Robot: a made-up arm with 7 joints.
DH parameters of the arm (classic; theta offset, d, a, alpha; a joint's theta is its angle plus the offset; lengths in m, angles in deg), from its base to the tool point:
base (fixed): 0 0.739 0.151 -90
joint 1: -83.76 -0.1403 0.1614 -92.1
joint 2: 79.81 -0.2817 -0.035 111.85
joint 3: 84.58 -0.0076 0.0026 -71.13
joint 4: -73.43 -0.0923 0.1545 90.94
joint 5: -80.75 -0.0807 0.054 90
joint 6: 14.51 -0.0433 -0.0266 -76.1
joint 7: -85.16 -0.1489 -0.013 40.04
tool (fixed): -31.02 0.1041 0 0
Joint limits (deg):
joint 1: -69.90..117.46
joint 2: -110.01..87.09
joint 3: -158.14..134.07
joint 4: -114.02..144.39
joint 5: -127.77..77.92
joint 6: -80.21..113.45
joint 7: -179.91..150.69
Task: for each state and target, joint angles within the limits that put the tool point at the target. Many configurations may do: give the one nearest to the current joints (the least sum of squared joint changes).
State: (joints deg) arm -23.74 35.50 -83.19 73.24 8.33 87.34 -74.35
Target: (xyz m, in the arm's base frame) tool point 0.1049 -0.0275 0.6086
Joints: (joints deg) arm -25.74 64.18 -57.01 105.67 26.24 78.03 -69.43
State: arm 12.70 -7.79 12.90 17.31 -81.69 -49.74 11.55
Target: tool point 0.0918 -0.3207 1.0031
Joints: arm 8.81 16.13 -7.06 29.47 -91.20 -43.95 3.56
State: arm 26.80 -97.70 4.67 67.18 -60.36 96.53 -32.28
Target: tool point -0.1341 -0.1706 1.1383
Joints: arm -14.26 -110.01 -27.94 61.60 -61.17 109.36 -35.15
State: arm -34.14 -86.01 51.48 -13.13 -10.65 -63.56 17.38
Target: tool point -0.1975 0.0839 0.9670
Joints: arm -13.44 -79.66 32.71 -38.94 -28.09 -55.93 -13.11
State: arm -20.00 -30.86 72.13 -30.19 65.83 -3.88 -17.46
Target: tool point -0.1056 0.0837 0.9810
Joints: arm -10.11 -27.37 70.33 -31.46 63.29 -0.09 -17.49
